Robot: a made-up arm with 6 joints. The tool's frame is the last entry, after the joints. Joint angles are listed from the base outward. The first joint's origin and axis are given. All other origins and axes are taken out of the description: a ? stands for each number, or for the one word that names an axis. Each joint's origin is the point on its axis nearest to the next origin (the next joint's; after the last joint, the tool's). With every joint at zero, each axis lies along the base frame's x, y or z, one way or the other. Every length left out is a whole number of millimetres.
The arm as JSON. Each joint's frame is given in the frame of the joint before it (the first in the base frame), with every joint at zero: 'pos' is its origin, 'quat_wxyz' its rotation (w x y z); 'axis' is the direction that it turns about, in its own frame. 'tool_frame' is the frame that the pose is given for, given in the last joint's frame.
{
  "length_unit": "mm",
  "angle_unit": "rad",
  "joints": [
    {
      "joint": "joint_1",
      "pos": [
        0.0,
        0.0,
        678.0
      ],
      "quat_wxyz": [
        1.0,
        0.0,
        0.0,
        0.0
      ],
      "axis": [
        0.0,
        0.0,
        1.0
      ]
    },
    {
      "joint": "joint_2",
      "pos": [
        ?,
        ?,
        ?
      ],
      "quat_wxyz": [
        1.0,
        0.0,
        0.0,
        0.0
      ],
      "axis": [
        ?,
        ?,
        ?
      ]
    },
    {
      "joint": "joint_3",
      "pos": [
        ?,
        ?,
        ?
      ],
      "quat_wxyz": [
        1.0,
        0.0,
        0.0,
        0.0
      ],
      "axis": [
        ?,
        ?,
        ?
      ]
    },
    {
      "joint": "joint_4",
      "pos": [
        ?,
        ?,
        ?
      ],
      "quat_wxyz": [
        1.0,
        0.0,
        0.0,
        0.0
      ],
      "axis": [
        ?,
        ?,
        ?
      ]
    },
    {
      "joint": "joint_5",
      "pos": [
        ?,
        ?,
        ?
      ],
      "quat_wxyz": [
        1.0,
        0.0,
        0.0,
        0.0
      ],
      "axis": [
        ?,
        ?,
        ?
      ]
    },
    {
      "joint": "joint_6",
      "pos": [
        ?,
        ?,
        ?
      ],
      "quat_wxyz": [
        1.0,
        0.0,
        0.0,
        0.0
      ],
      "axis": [
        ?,
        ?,
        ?
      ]
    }
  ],
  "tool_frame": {
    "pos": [
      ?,
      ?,
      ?
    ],
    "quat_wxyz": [
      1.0,
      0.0,
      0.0,
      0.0
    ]
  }
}
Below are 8 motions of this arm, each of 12 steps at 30 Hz.
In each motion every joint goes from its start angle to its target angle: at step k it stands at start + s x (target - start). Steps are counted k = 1, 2, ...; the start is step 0. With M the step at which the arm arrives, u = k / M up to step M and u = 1 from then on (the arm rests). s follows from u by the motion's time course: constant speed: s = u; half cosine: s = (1 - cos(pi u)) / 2; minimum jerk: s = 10 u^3 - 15 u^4 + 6 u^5.
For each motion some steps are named. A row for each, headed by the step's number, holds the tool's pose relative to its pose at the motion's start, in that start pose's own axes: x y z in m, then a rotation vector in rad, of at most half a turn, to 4 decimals.
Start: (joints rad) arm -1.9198 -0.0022 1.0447 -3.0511 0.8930 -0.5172
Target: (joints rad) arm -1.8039 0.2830 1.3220 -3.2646 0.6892 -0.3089
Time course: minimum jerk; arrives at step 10
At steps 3, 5, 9, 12:
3: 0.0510 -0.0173 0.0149 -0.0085 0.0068 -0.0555
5: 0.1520 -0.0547 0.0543 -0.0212 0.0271 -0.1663
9: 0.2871 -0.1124 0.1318 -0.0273 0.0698 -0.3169
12: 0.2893 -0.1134 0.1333 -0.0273 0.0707 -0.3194

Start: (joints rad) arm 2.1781 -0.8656 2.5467 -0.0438 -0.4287 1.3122
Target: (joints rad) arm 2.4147 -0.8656 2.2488 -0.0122 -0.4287 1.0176
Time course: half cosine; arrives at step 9
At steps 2, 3, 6, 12:
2: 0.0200 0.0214 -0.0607 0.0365 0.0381 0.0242
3: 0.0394 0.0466 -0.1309 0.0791 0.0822 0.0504
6: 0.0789 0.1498 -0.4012 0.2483 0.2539 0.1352
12: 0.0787 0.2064 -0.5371 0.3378 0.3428 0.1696

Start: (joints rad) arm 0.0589 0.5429 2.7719 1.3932 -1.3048 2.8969
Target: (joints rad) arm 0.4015 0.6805 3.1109 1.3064 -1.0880 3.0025
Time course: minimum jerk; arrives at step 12
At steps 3, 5, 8, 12:
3: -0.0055 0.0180 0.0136 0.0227 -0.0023 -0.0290
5: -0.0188 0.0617 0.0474 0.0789 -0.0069 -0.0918
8: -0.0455 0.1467 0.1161 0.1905 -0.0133 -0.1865
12: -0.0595 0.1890 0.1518 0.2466 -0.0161 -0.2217

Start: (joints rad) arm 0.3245 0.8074 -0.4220 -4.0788 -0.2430 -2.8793
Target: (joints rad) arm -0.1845 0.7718 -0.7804 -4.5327 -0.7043 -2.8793
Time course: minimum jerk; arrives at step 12
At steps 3, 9, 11, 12:
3: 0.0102 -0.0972 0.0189 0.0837 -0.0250 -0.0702
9: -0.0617 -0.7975 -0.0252 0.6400 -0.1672 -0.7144
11: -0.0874 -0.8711 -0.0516 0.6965 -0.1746 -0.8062
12: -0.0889 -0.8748 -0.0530 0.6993 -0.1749 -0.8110

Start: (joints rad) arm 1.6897 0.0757 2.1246 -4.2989 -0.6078 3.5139
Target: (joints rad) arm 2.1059 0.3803 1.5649 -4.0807 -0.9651 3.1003
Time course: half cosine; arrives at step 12
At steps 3, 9, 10, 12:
3: -0.0464 -0.1643 -0.1066 0.0056 0.0179 -0.1158
9: -0.6449 -0.7225 -0.6074 0.0256 0.1402 -0.5792
10: -0.7426 -0.7508 -0.6563 0.0290 0.1591 -0.6210
12: -0.8282 -0.7684 -0.6954 0.0323 0.1760 -0.6546

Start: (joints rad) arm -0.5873 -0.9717 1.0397 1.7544 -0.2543 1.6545
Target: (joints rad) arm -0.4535 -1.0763 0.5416 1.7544 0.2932 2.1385
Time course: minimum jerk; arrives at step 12
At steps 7, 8, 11, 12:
7: -0.0311 -0.0104 0.2808 -0.2465 -0.1673 -0.4294
8: -0.0525 -0.0147 0.3373 -0.2818 -0.1821 -0.5267
11: -0.0937 -0.0223 0.4190 -0.3229 -0.1898 -0.6742
12: -0.0948 -0.0225 0.4209 -0.3237 -0.1898 -0.6779

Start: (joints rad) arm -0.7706 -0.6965 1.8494 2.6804 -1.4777 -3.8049
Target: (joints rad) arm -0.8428 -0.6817 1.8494 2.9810 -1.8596 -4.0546
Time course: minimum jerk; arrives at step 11
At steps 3, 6, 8, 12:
3: -0.0105 0.0168 -0.0064 0.0353 -0.0066 0.0622
6: -0.0524 0.0757 -0.0269 0.1781 -0.0156 0.2836
8: -0.0822 0.1116 -0.0380 0.2812 -0.0103 0.4223
12: -0.0965 0.1272 -0.0424 0.3307 -0.0052 0.4844

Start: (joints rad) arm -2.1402 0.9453 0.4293 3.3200 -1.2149 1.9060
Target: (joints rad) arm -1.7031 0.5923 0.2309 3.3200 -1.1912 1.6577
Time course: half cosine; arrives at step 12
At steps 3, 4, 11, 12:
3: 0.0436 0.1246 -0.0971 0.0734 0.0356 0.0419
4: 0.0679 0.2155 -0.1628 0.1259 0.0612 0.0707
11: 0.0937 0.8978 -0.5318 0.5081 0.2532 0.2542
12: 0.0915 0.9139 -0.5380 0.5172 0.2579 0.2580

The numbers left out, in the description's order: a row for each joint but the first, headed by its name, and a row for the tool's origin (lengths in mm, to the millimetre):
joint_2: xyz 187.0 0.0 0.0, axis 0.0 1.0 0.0
joint_3: xyz 0.0 0.0 1114.0, axis 0.0 -1.0 0.0
joint_4: xyz 1129.0 0.0 186.0, axis -1.0 0.0 0.0
joint_5: xyz 0.0 0.0 0.0, axis 0.0 -1.0 0.0
joint_6: xyz 136.0 0.0 0.0, axis -1.0 0.0 0.0
tool: xyz 0.0 0.0 0.0

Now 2 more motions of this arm.
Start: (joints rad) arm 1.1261 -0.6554 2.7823 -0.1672 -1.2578 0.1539
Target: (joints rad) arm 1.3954 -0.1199 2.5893 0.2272 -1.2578 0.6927
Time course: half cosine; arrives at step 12
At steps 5, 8, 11, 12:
5: 0.2455 -0.1703 -0.3699 -0.1297 0.2995 -0.1203
8: 0.4051 -0.2733 -0.8203 -0.2748 0.6301 -0.1341
11: 0.4554 -0.2885 -1.1165 -0.3670 0.8324 -0.0835
12: 0.4577 -0.2880 -1.1384 -0.3738 0.8469 -0.0780

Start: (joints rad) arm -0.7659 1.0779 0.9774 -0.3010 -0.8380 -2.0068
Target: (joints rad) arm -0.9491 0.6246 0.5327 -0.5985 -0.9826 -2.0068
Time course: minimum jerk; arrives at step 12
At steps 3, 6, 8, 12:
3: -0.0611 0.0226 0.0189 0.0349 0.0081 -0.0129
6: -0.2989 0.0799 0.0971 0.1651 0.0465 -0.0599
8: -0.4728 0.0922 0.1581 0.2563 0.0821 -0.0919
12: -0.5962 0.0856 0.2031 0.3200 0.1118 -0.1136

